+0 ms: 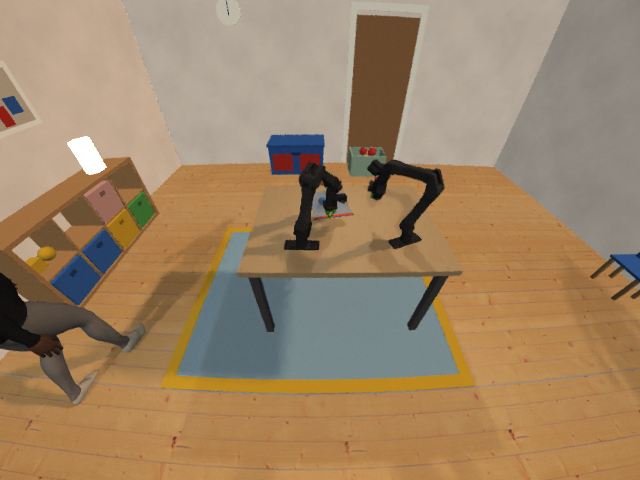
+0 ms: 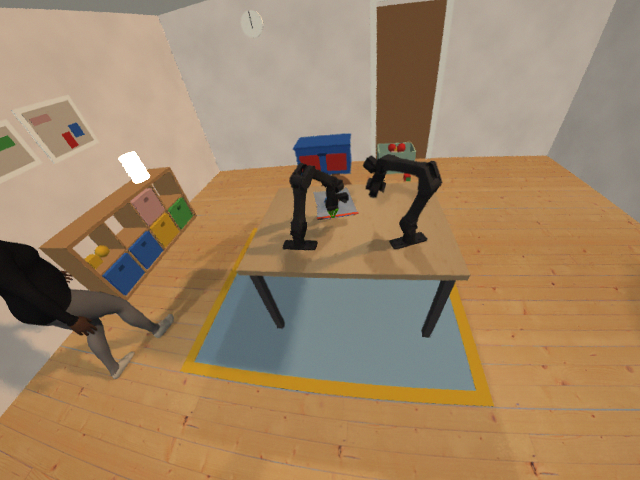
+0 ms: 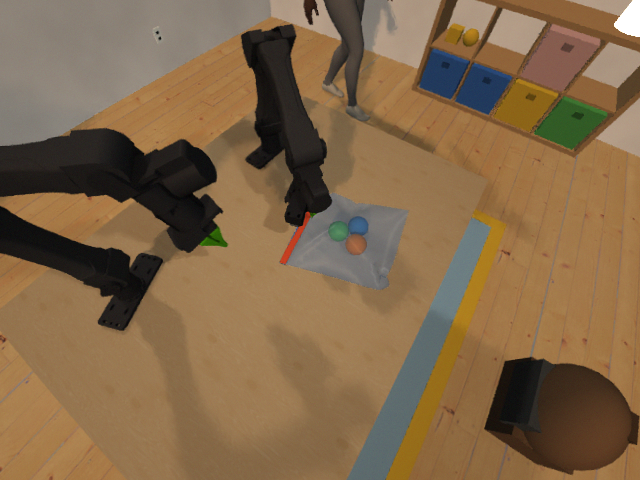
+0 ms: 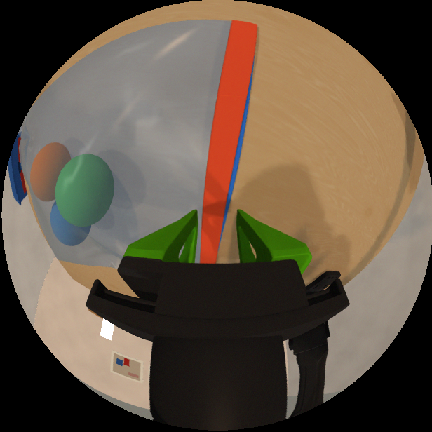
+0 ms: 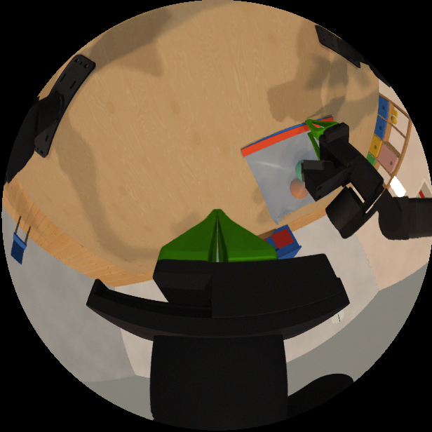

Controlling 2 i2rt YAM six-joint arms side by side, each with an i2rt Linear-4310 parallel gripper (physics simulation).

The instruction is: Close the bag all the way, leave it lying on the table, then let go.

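Note:
The clear bag (image 1: 338,208) (image 3: 320,253) (image 4: 150,100) (image 5: 272,185) lies flat on the table with a green ball (image 3: 338,230) (image 4: 84,190), a blue ball (image 3: 357,226) (image 4: 70,227) and an orange ball (image 3: 355,244) (image 4: 47,172) inside. Its red strip (image 3: 294,240) (image 4: 225,125) (image 5: 275,137) runs along the mouth. A thin blue strip (image 4: 242,137) shows beside the red one along part of its length. My left gripper (image 4: 216,215) (image 3: 311,214) is partly open, its fingertips on either side of the strip's near end. My right gripper (image 5: 216,215) (image 3: 225,244) is shut and empty, above the table away from the bag.
The wooden table (image 1: 351,260) carries both arm bases. Behind it stand a blue chest (image 1: 295,140) and a pale green bin (image 1: 360,166) with red balls. A shelf unit (image 3: 509,124) and a person (image 3: 352,56) stand beyond the table.

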